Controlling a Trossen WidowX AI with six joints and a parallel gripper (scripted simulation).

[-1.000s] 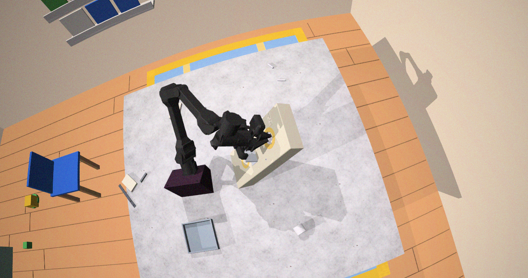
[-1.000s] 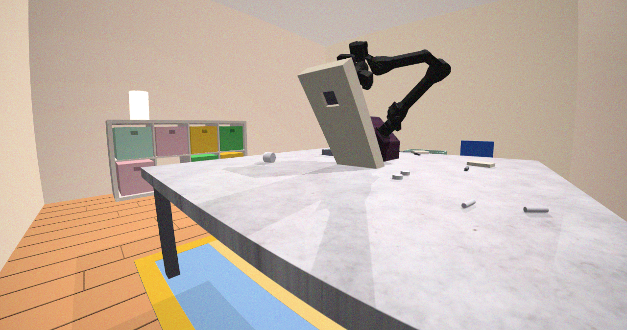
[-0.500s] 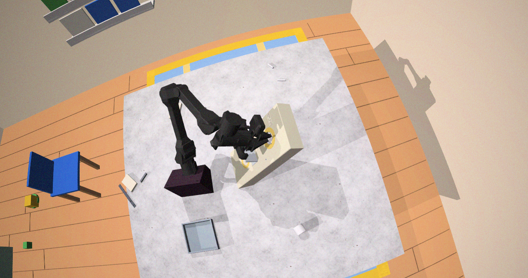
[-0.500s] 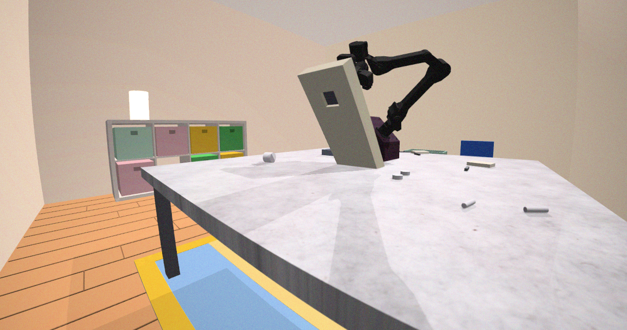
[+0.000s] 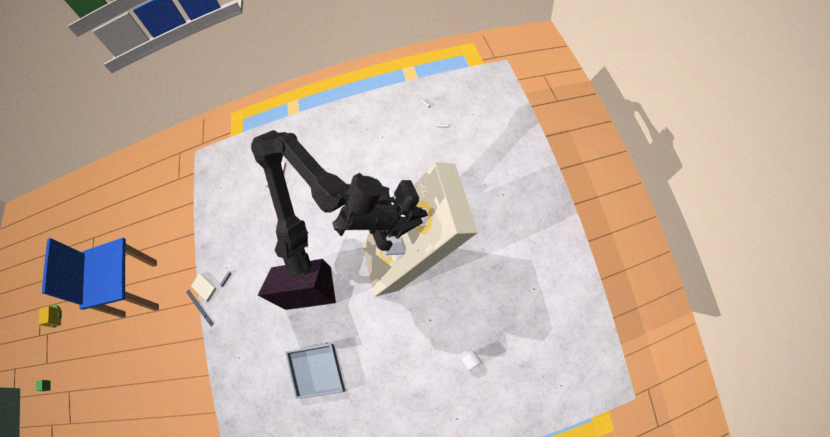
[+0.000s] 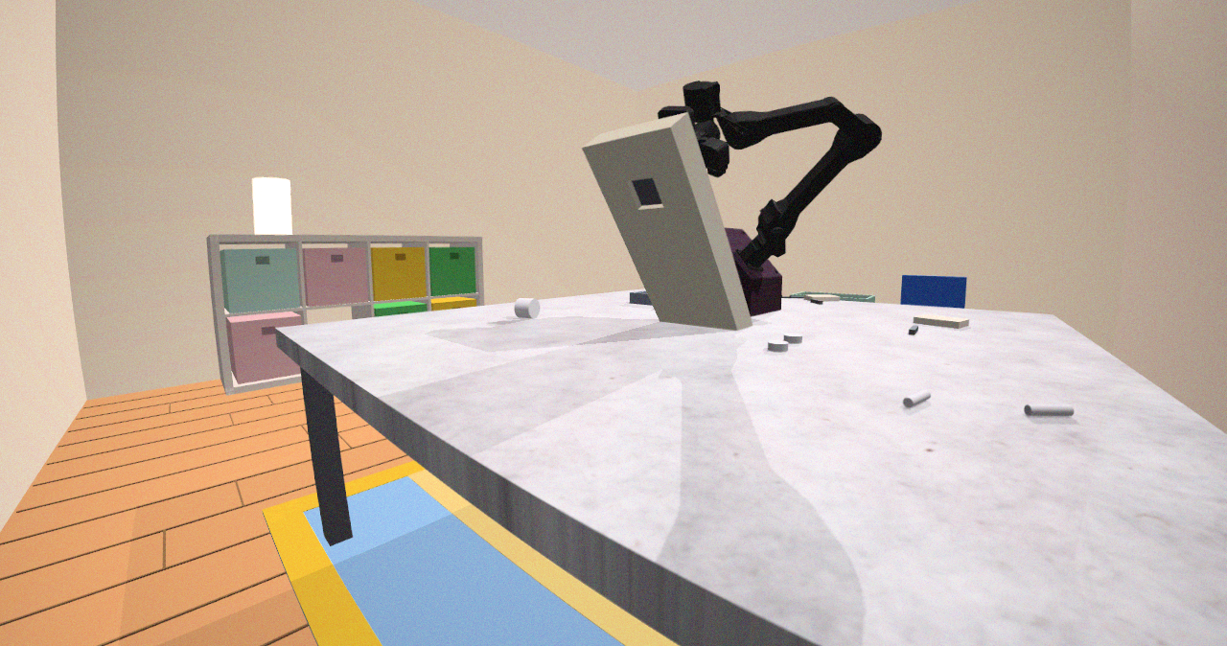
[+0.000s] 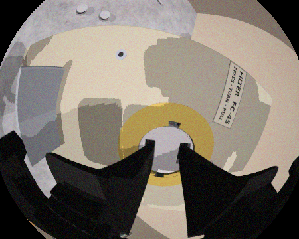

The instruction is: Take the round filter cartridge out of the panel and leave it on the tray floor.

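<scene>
My gripper tip is 10 mm short of the grey round filter cartridge and 10 mm above it. The rest, counted from my gripper tip: grey tray: 380 mm behind, 350 mm to the right, 260 mm below.
</scene>
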